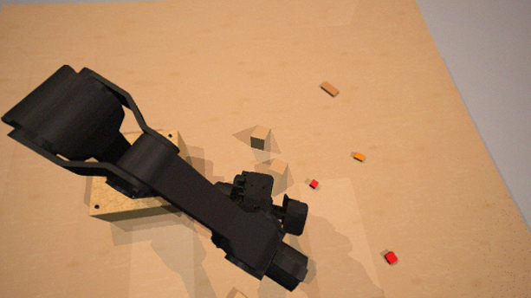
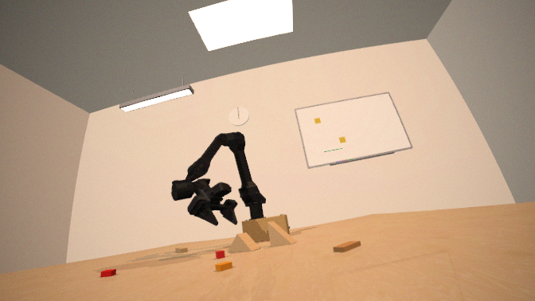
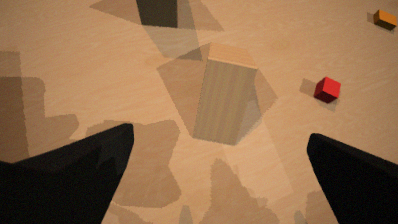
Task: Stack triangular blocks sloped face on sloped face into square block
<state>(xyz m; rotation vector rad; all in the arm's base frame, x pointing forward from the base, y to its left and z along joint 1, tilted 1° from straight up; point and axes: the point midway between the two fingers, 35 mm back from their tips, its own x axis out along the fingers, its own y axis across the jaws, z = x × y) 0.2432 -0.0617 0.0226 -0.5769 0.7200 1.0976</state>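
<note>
Now: gripper tip 50 mm to the right of the triangular block, 50 mm above it and 30 mm short of it. The rest, counted from my gripper tip: red cube: 130 mm ahead, 70 mm below, 20 mm to the left; then orange block: 260 mm ahead, 80 mm to the left, 70 mm below.
</note>
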